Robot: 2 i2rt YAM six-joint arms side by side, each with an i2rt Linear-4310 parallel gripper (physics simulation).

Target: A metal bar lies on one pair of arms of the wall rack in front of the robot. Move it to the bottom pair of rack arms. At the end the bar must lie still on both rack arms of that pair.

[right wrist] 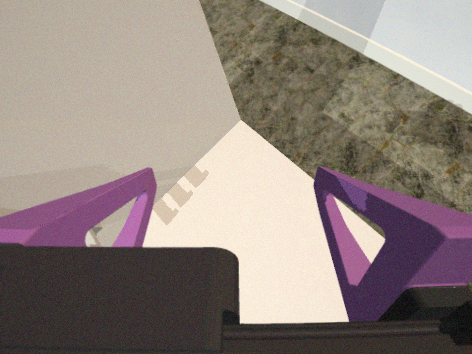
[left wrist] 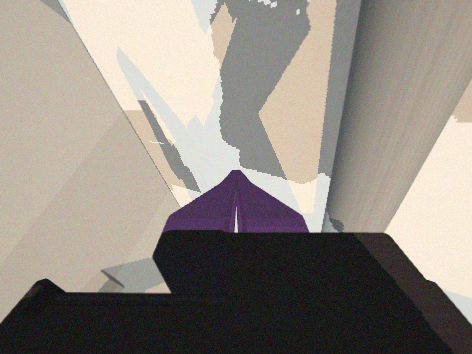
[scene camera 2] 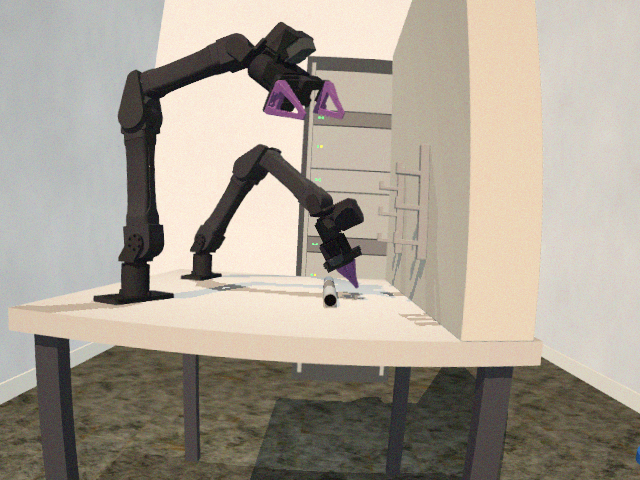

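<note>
The metal bar (scene camera 2: 329, 297) (left wrist: 395, 100) lies on the table (scene camera 2: 258, 338), one round end facing the scene camera. The wall rack (scene camera 2: 424, 201) has three pairs of arms, and no bar rests on them. My left gripper (scene camera 2: 356, 285) (left wrist: 236, 177) is shut and empty, pointing down low over the table on the wall side of the bar. In the left wrist view the bar runs to the right of its fingertips; whether they touch the table is unclear. My right gripper (scene camera 2: 310, 114) (right wrist: 235, 176) is wide open and empty, high above the table.
The upright wall panel (scene camera 2: 439, 129) (left wrist: 50, 125) (right wrist: 100, 100) stands along the table's right side in the scene view. A tall cabinet (scene camera 2: 361, 65) with small lights stands behind the table. Rack shadows fall on the table near the panel's foot.
</note>
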